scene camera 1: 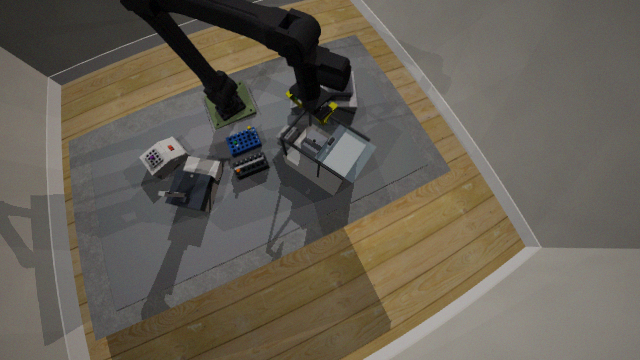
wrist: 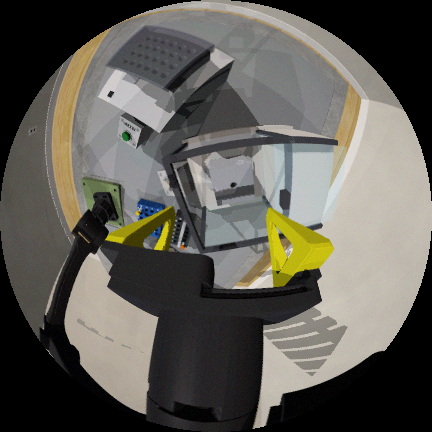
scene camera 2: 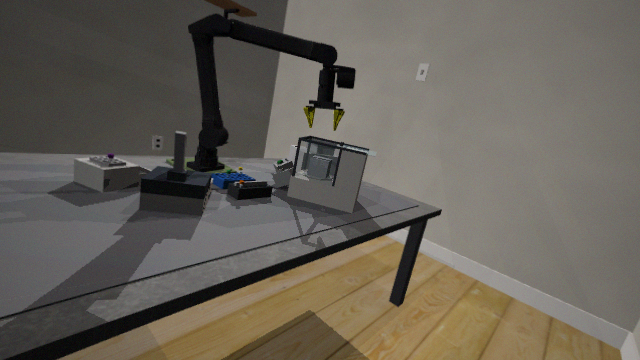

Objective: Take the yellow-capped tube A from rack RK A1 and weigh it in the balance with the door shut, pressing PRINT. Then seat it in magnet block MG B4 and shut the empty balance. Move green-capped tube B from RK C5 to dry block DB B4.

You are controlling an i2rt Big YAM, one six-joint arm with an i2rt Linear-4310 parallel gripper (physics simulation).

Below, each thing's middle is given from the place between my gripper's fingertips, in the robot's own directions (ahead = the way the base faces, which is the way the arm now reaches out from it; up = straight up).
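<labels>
Balance [scene camera 1: 327, 155] located 14 cm below my hand and 8 cm ahead of it.
</labels>
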